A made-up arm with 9 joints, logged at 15 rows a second.
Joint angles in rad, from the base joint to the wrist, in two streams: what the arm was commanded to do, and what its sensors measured. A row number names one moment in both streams.
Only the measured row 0 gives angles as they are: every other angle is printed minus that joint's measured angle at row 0.
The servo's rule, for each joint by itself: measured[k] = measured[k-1] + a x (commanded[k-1-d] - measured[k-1]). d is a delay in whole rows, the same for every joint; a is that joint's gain. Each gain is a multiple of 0.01, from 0.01 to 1. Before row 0 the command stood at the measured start. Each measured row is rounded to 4 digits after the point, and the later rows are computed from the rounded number. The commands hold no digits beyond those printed.
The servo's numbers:
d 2
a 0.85 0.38 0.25 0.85 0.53 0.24 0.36 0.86 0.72
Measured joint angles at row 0:
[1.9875, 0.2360, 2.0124, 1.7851, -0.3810, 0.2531, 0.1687, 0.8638, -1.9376]
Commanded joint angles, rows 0 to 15:
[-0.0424, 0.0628, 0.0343, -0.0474, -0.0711, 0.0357, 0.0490, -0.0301, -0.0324]
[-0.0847, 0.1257, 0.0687, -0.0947, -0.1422, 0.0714, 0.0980, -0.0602, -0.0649]
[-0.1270, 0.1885, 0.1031, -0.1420, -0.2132, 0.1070, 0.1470, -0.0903, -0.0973]
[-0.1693, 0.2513, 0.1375, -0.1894, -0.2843, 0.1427, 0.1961, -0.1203, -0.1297]
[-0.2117, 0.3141, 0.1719, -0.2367, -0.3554, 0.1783, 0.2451, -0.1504, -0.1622]
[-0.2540, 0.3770, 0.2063, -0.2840, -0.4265, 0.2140, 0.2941, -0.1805, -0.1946]
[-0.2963, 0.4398, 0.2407, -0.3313, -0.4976, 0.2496, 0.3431, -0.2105, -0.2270]
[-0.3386, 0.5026, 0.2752, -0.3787, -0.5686, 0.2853, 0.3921, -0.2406, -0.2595]
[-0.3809, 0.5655, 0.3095, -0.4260, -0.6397, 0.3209, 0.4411, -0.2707, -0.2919]
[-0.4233, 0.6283, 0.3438, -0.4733, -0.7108, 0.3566, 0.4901, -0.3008, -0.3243]
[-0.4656, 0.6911, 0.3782, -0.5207, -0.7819, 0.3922, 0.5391, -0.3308, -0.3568]
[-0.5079, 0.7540, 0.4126, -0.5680, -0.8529, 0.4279, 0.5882, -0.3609, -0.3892]
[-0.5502, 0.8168, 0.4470, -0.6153, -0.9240, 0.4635, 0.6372, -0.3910, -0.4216]
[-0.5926, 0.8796, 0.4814, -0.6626, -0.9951, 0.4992, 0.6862, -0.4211, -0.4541]
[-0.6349, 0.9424, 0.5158, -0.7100, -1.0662, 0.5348, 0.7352, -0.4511, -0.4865]
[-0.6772, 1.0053, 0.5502, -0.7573, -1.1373, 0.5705, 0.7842, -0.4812, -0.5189]
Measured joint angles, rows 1 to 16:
[0.0000, 0.0000, 0.0000, 0.0000, 0.0000, 0.0000, 0.0000, 0.0000, 0.0000]
[0.0000, 0.0000, 0.0000, 0.0000, 0.0000, 0.0000, 0.0000, 0.0000, 0.0000]
[-0.0360, 0.0239, 0.0086, -0.0403, -0.0377, 0.0086, 0.0176, -0.0259, -0.0233]
[-0.0774, 0.0626, 0.0236, -0.0865, -0.0931, 0.0237, 0.0465, -0.0554, -0.0533]
[-0.1196, 0.1104, 0.0435, -0.1337, -0.1568, 0.0437, 0.0827, -0.0854, -0.0850]
[-0.1618, 0.1639, 0.0670, -0.1810, -0.2244, 0.0675, 0.1235, -0.1154, -0.1172]
[-0.2042, 0.2210, 0.0932, -0.2283, -0.2938, 0.0941, 0.1673, -0.1455, -0.1496]
[-0.2465, 0.2803, 0.1215, -0.2756, -0.3641, 0.1229, 0.2129, -0.1756, -0.1820]
[-0.2888, 0.3409, 0.1513, -0.3229, -0.4349, 0.1533, 0.2598, -0.2056, -0.2144]
[-0.3311, 0.4023, 0.1823, -0.3703, -0.5058, 0.1850, 0.3074, -0.2357, -0.2469]
[-0.3734, 0.4643, 0.2141, -0.4176, -0.5768, 0.2176, 0.3555, -0.2658, -0.2793]
[-0.4158, 0.5266, 0.2465, -0.4649, -0.6478, 0.2510, 0.4040, -0.2959, -0.3117]
[-0.4581, 0.5891, 0.2794, -0.5123, -0.7189, 0.2849, 0.4526, -0.3259, -0.3442]
[-0.5004, 0.6518, 0.3127, -0.5596, -0.7899, 0.3192, 0.5014, -0.3560, -0.3766]
[-0.5427, 0.7145, 0.3463, -0.6069, -0.8610, 0.3538, 0.5503, -0.3861, -0.4090]
[-0.5851, 0.7772, 0.3801, -0.6542, -0.9321, 0.3887, 0.5992, -0.4162, -0.4415]

